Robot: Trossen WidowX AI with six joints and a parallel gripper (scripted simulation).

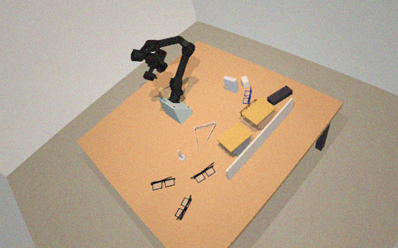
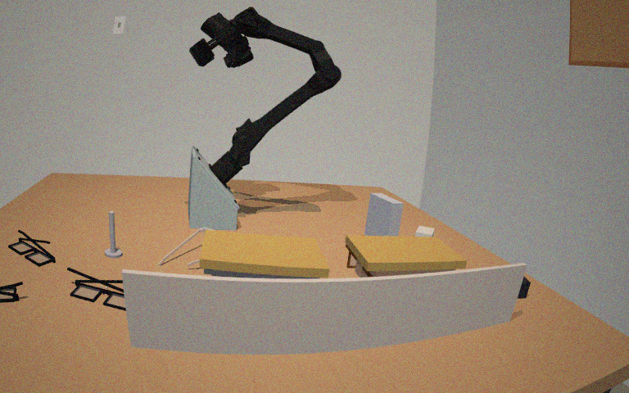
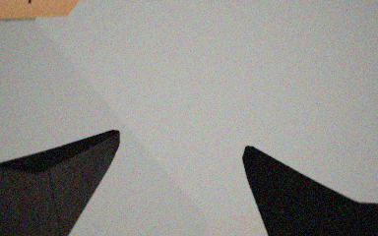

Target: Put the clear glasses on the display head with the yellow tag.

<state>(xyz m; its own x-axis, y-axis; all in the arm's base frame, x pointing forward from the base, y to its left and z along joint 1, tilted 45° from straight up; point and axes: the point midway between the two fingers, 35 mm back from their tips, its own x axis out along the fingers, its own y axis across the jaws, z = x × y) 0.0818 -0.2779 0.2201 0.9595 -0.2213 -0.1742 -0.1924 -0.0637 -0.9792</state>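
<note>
The grey peg lies 430 mm below my gripper tip, 190 mm to the right of it and 190 mm ahead of it. The rest, counted from my gripper tip: curved white panel 510 mm ahead, 400 mm below, 180 mm to the left; then small white block 490 mm to the left, 430 mm below, 130 mm ahead; then grey block 400 mm to the left, 400 mm below, 80 mm ahead.
</note>
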